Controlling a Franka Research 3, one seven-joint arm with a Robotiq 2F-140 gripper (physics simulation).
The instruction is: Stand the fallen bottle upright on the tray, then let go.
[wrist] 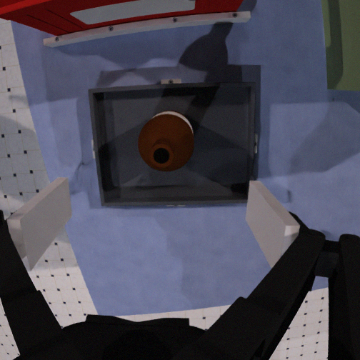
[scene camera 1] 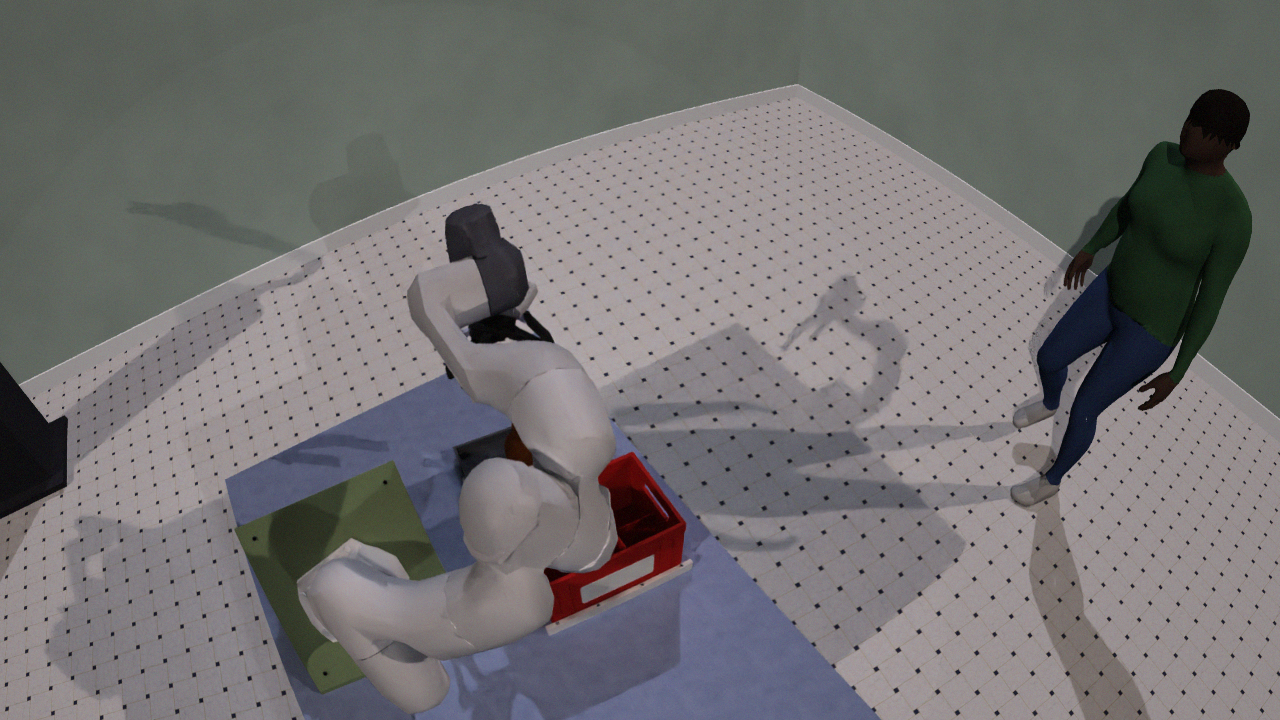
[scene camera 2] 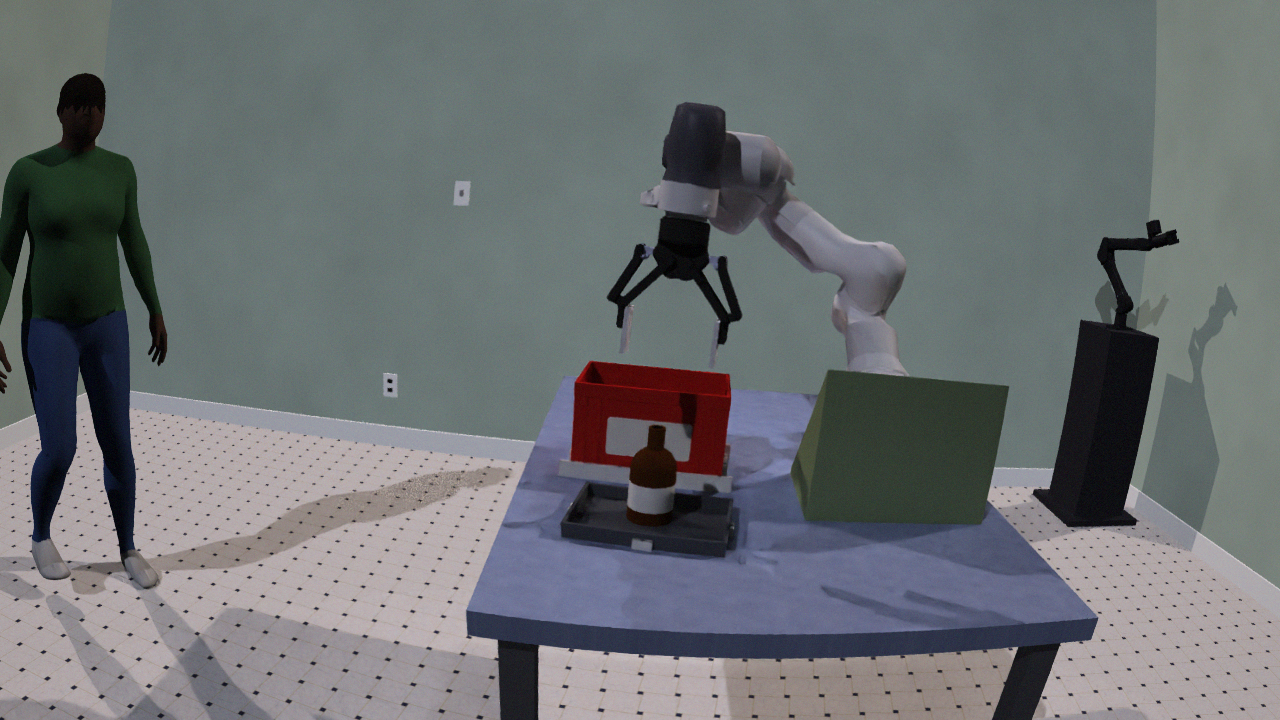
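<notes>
The brown bottle with a white label [scene camera 1: 516, 445] [scene camera 2: 651, 474] [wrist: 172, 132] stands upright inside the dark grey tray [scene camera 2: 597, 533] [wrist: 225, 170], a little left of the tray's middle in the wrist view, with its neck up. Its base rests on the tray floor. My gripper [scene camera 2: 669, 357] [wrist: 157, 198] is wide open and empty. It hangs well above the bottle, with clear air between the fingertips and the bottle's mouth. In scene camera 1 the arm covers most of the fingers and part of the tray and bottle.
A red crate [scene camera 1: 666, 542] [scene camera 2: 590, 420] [wrist: 45, 14] stands beside the tray. A green wedge-shaped block [scene camera 1: 358, 501] [scene camera 2: 904, 447] [wrist: 345, 50] stands on the blue table [scene camera 2: 778, 637]. A person in green [scene camera 1: 1181, 237] [scene camera 2: 80, 223] stands away from the table.
</notes>
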